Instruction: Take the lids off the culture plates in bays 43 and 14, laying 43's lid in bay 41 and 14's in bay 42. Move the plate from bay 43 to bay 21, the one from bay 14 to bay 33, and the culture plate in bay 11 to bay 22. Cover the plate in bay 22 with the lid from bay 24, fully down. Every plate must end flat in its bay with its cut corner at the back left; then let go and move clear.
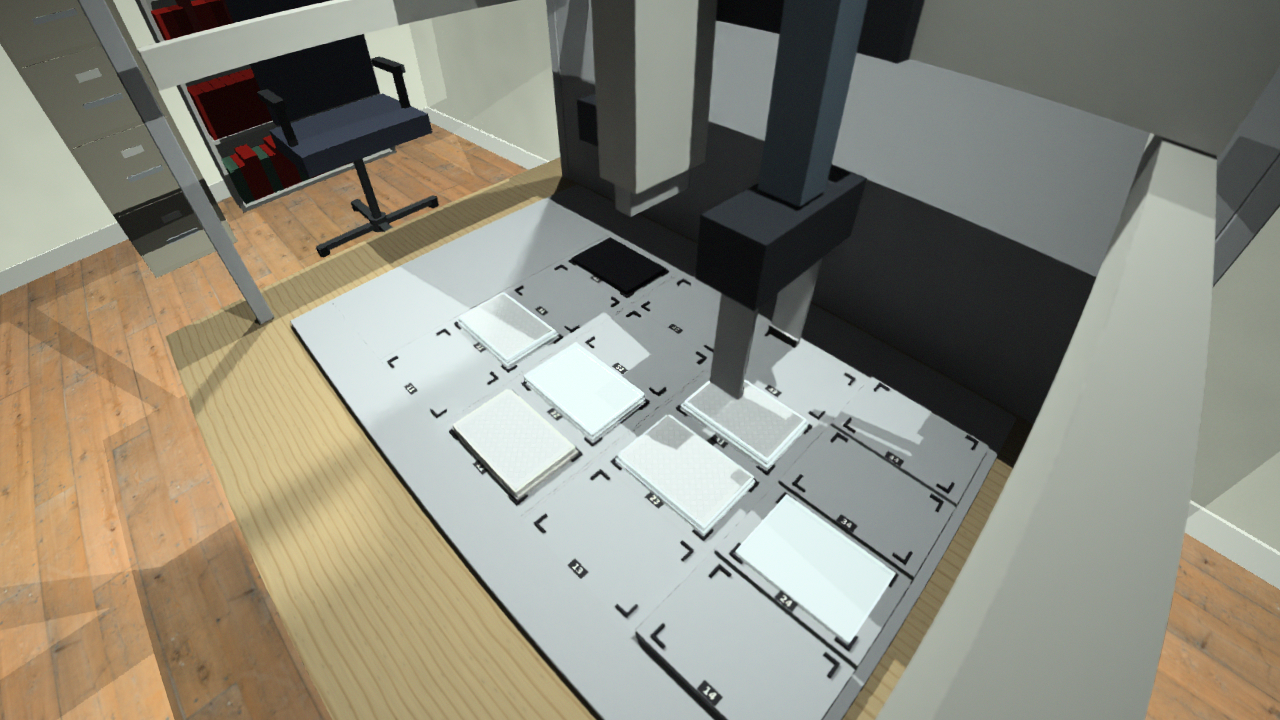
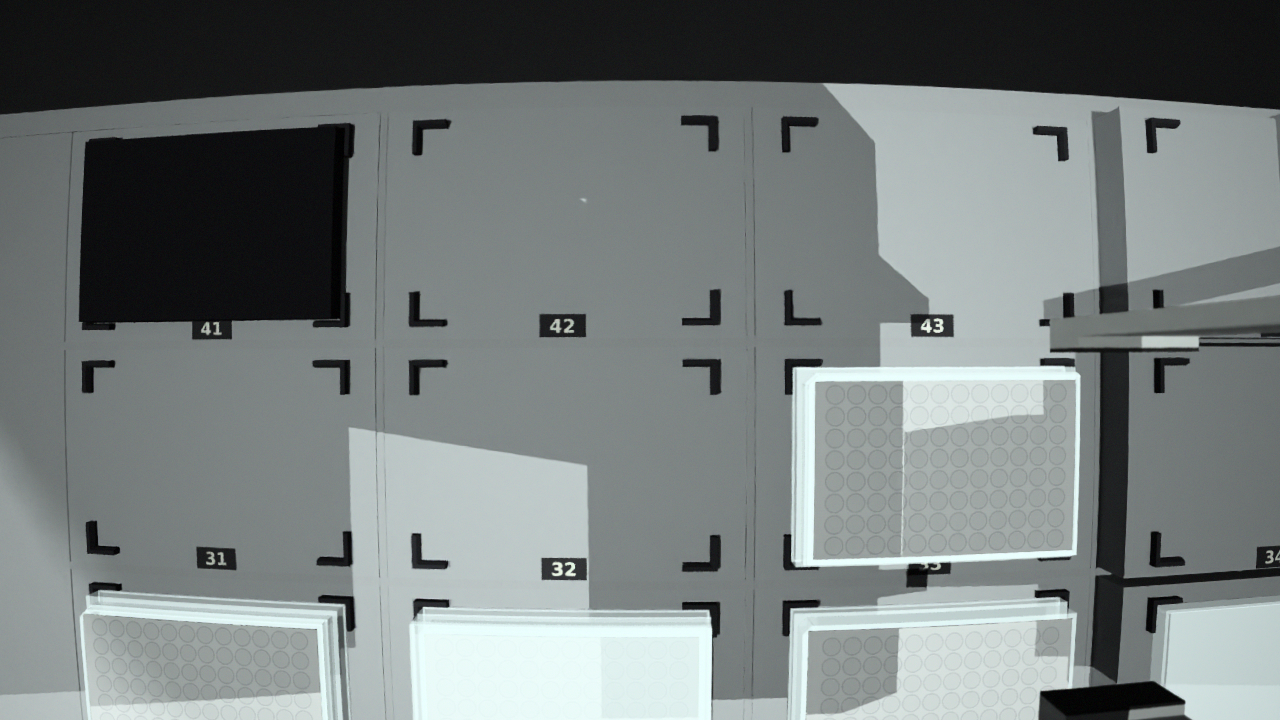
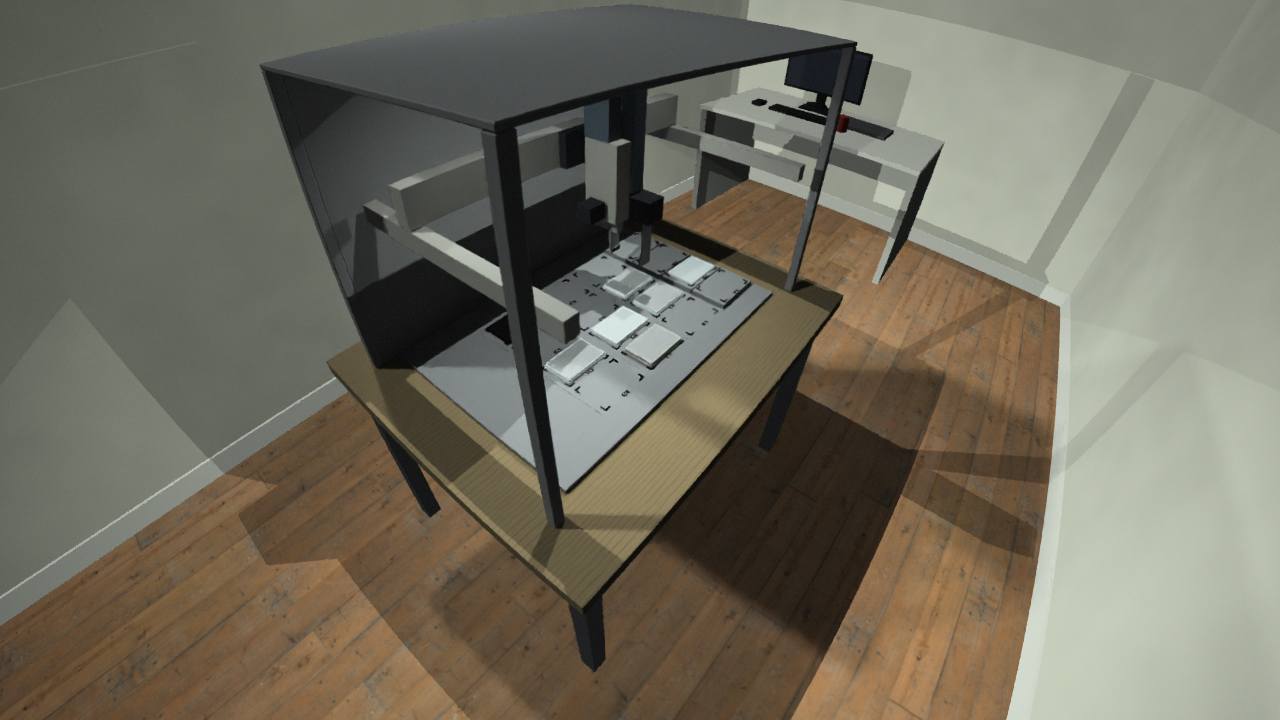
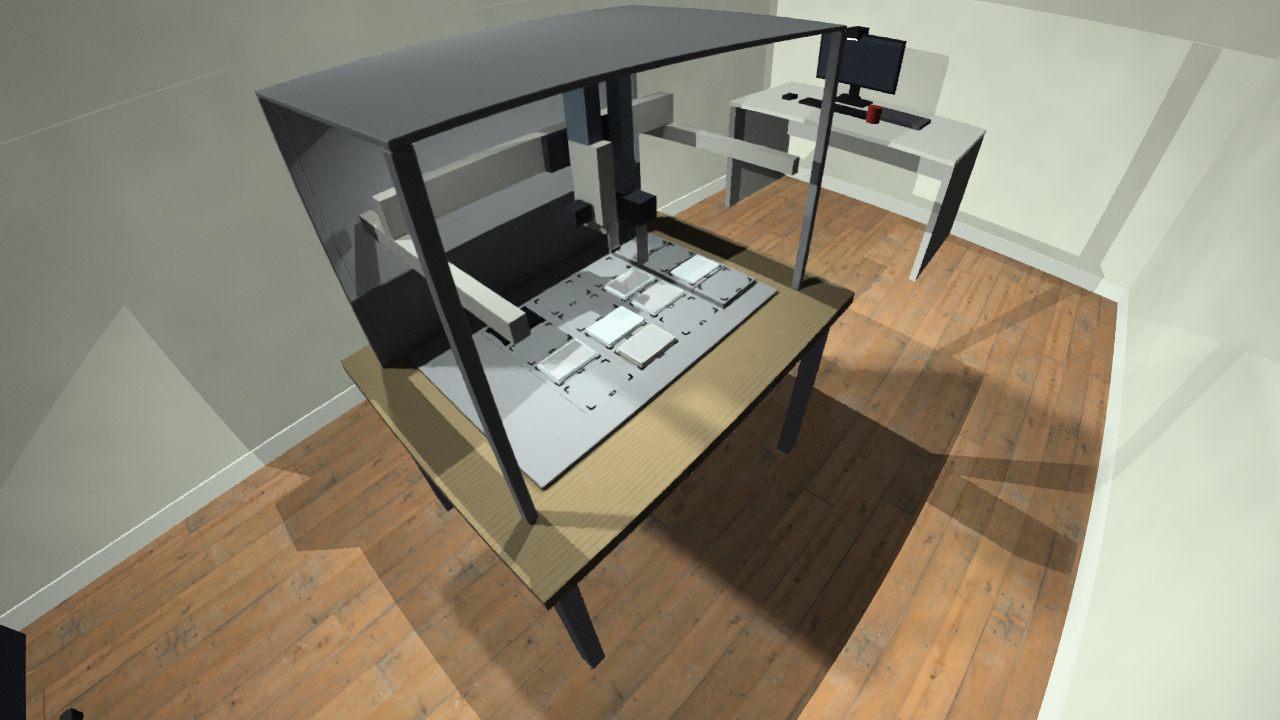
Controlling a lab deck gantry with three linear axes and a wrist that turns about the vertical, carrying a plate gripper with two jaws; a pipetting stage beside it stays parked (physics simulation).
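Where they show: gripper, fingertip midpoint: (image 1: pixel 756 362) (image 2: pixel 1106 522) (image 3: pixel 629 256) (image 4: pixel 628 256); robot's base at its link origin: (image 1: pixel 390 362) (image 3: pixel 605 409) (image 4: pixel 591 408).
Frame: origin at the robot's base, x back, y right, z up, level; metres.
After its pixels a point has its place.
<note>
My gripper (image 1: pixel 758 367) @[x -0.392, y -0.257, z 0.095 m] (image 2: pixel 1114 519) @[x -0.392, y -0.257, z 0.095 m] (image 3: pixel 629 253) @[x -0.392, y -0.257, z 0.095 m] (image 4: pixel 627 254) @[x -0.392, y -0.257, z 0.095 m] is open and empty, raised above the deck near bay 33's right edge. A clear plate (image 1: pixel 744 423) @[x -0.403, y -0.241, z 0.014 m] (image 2: pixel 939 470) @[x -0.387, y -0.256, z 0.014 m] with visible wells sits in bay 33, under and beside the jaws. Clear plates are in bay 21 (image 1: pixel 507 329) @[x -0.076, y -0.145, z 0.014 m] (image 2: pixel 205 662) @[x -0.068, y -0.169, z 0.014 m] and bay 22 (image 1: pixel 586 389) @[x -0.235, y -0.149, z 0.014 m] (image 2: pixel 559 671) @[x -0.228, y -0.172, z 0.014 m]; the latter is bright, its wells mostly washed out. A plain pale lid (image 1: pixel 816 565) @[x -0.558, y -0.148, z 0.022 m] (image 2: pixel 1235 658) @[x -0.528, y -0.169, z 0.022 m] lies in bay 24. Bays 11, 14, 42 and 43 are empty. Bay 41 holds a black rectangular item (image 1: pixel 617 264) @[x -0.067, y -0.360, z 0.008 m] (image 2: pixel 213 225) @[x -0.070, y -0.364, z 0.008 m].
A cream plate (image 1: pixel 514 443) @[x -0.239, y -0.039, z 0.014 m] (image 3: pixel 652 345) @[x -0.218, y -0.039, z 0.014 m] (image 4: pixel 646 345) @[x -0.220, y -0.036, z 0.014 m] is in bay 12 and a clear plate (image 1: pixel 686 471) @[x -0.398, y -0.146, z 0.014 m] (image 2: pixel 935 667) @[x -0.389, y -0.170, z 0.014 m] is in bay 23. The parked pipetting stage (image 1: pixel 657 98) (image 3: pixel 606 179) (image 4: pixel 590 183) hangs left of my gripper. Low corner brackets mark the bays.
</note>
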